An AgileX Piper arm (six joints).
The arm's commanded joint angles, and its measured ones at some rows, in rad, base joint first. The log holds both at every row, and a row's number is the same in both.
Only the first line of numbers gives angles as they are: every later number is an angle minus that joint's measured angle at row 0.
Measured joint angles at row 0:
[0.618, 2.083, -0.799, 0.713, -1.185, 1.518]
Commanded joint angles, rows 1 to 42:
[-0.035, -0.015, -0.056, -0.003, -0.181, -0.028]
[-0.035, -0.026, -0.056, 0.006, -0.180, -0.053]
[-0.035, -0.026, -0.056, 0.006, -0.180, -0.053]
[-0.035, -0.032, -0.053, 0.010, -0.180, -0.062]
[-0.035, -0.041, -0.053, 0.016, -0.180, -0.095]
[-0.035, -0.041, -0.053, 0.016, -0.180, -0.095]
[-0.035, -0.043, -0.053, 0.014, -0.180, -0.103]
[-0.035, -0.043, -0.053, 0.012, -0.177, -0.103]
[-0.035, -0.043, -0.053, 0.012, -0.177, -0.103]
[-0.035, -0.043, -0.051, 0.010, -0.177, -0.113]
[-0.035, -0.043, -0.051, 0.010, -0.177, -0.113]
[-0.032, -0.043, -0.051, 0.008, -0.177, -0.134]
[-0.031, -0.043, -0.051, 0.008, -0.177, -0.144]
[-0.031, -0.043, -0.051, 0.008, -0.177, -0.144]
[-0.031, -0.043, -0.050, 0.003, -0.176, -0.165]
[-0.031, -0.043, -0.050, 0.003, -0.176, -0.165]
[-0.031, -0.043, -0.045, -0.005, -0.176, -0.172]
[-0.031, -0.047, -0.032, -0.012, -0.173, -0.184]
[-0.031, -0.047, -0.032, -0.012, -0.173, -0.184]
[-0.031, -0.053, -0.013, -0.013, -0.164, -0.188]
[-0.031, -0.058, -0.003, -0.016, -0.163, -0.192]
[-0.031, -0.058, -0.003, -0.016, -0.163, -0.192]
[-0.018, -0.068, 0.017, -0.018, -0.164, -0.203]
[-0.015, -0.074, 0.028, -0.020, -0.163, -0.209]
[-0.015, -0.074, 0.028, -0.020, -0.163, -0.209]
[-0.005, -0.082, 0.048, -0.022, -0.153, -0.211]
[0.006, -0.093, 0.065, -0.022, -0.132, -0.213]
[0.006, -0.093, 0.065, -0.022, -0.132, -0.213]
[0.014, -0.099, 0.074, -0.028, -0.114, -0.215]
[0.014, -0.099, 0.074, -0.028, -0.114, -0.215]
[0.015, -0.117, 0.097, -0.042, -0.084, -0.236]
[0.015, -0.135, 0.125, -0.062, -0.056, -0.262]
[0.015, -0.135, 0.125, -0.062, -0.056, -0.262]
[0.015, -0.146, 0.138, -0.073, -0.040, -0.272]
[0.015, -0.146, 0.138, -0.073, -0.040, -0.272]
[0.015, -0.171, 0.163, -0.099, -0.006, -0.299]
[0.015, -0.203, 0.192, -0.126, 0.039, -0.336]
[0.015, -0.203, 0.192, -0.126, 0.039, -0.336]
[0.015, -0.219, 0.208, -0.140, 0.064, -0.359]
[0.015, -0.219, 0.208, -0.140, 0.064, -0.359]
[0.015, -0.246, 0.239, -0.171, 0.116, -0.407]
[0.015, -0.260, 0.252, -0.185, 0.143, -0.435]
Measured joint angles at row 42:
[0.012, -0.216, 0.220, -0.131, 0.070, -0.349]
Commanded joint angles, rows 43 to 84:
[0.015, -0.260, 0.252, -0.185, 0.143, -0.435]
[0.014, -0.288, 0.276, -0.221, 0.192, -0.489]
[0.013, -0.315, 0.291, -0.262, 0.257, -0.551]
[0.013, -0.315, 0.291, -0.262, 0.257, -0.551]
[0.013, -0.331, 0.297, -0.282, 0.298, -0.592]
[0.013, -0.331, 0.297, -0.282, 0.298, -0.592]
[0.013, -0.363, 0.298, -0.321, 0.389, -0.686]
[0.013, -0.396, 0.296, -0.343, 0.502, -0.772]
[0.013, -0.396, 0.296, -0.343, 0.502, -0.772]
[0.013, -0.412, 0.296, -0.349, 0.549, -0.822]
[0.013, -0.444, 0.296, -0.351, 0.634, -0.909]
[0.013, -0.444, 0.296, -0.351, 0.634, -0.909]
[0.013, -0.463, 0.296, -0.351, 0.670, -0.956]
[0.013, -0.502, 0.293, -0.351, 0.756, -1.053]
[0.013, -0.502, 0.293, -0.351, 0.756, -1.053]
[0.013, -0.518, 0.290, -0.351, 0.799, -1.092]
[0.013, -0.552, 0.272, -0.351, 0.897, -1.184]
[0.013, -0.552, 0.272, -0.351, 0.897, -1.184]
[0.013, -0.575, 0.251, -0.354, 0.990, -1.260]
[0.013, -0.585, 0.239, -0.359, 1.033, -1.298]
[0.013, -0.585, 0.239, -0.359, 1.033, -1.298]
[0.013, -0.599, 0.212, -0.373, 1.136, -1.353]
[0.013, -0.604, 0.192, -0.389, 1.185, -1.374]
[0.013, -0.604, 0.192, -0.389, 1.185, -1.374]
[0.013, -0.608, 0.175, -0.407, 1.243, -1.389]
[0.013, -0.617, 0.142, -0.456, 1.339, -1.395]
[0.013, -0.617, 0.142, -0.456, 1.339, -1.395]
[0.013, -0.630, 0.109, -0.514, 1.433, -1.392]
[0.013, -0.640, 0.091, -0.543, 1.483, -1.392]
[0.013, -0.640, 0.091, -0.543, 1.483, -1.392]
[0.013, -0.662, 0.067, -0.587, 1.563, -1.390]
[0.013, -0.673, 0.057, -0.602, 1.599, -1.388]
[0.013, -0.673, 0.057, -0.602, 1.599, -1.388]
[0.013, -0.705, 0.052, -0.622, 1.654, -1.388]
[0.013, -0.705, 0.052, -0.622, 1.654, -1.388]
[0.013, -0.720, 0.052, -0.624, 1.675, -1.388]
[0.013, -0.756, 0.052, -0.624, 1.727, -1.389]
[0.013, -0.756, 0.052, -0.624, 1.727, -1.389]
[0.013, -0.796, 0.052, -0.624, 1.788, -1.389]
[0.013, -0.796, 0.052, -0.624, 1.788, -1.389]
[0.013, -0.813, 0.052, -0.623, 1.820, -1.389]
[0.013, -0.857, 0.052, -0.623, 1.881, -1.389]
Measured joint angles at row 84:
[0.012, -0.802, 0.058, -0.615, 1.789, -1.375]
